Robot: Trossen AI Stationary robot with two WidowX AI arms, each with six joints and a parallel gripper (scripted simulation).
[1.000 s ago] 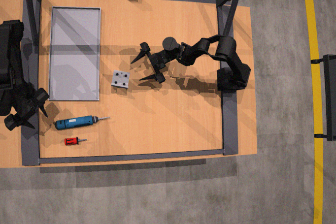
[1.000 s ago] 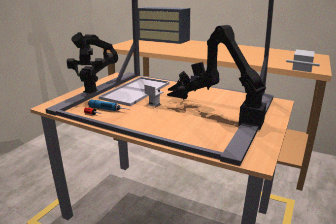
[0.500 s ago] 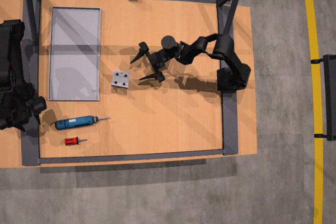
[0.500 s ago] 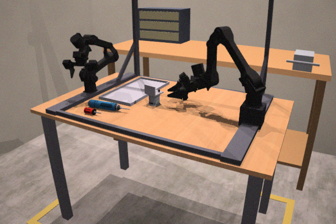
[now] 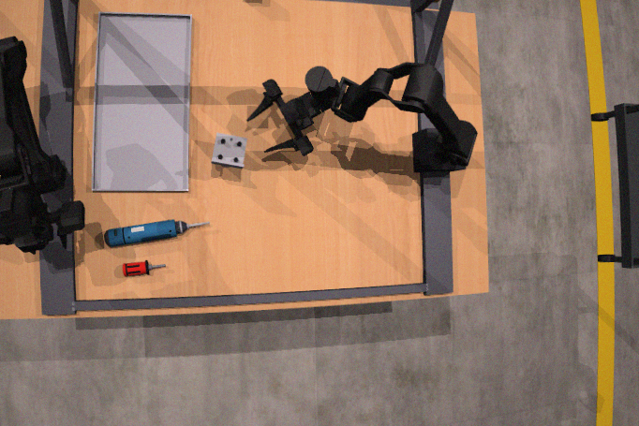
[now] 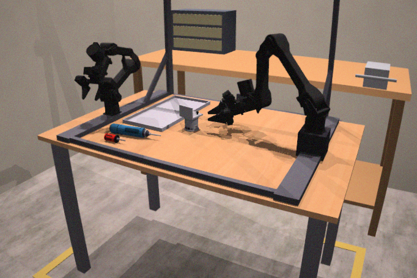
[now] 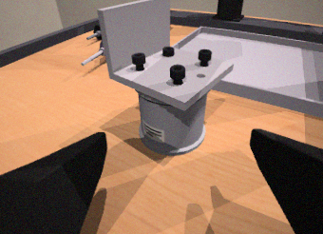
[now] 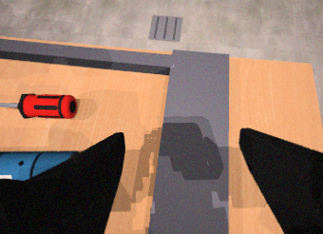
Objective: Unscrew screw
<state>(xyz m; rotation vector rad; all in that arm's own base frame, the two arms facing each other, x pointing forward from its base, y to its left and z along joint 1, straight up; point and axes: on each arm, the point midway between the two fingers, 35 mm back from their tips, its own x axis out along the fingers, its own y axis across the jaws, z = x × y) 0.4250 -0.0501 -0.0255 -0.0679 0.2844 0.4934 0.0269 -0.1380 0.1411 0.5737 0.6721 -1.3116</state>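
My left gripper is now 90 mm to the left of the grey cylinder, 40 mm short of it and 40 mm above it. From my left hand the other things lie so: l-shaped bracket (90 mm to the right, 40 mm ahead, 10 mm above); bit (200 mm ahead, 170 mm to the right, 50 mm below); shallow grey tray (280 mm to the right, 90 mm behind, 60 mm below).
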